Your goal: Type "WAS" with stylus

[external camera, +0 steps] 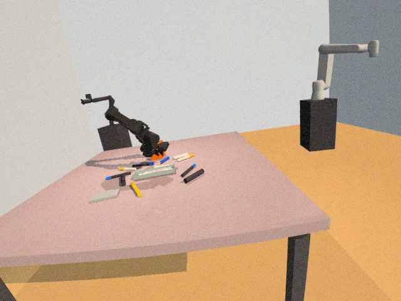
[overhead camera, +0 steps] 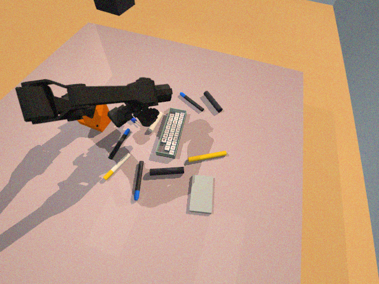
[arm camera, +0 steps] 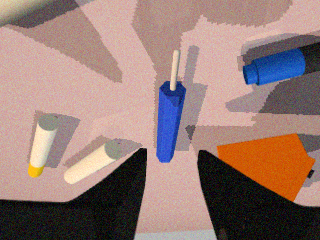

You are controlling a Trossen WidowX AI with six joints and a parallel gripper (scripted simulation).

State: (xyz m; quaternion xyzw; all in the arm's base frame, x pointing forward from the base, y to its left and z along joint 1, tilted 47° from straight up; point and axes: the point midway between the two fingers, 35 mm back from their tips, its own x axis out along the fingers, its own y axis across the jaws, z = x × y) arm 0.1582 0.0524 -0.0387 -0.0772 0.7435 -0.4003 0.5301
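Right now my gripper tip is 40 mm above the blue stylus. Also, from my gripper tip: yellow pen 350 mm ahead, 20 mm to the right, 40 mm below; grey block 380 mm ahead, 160 mm to the right, 40 mm below.
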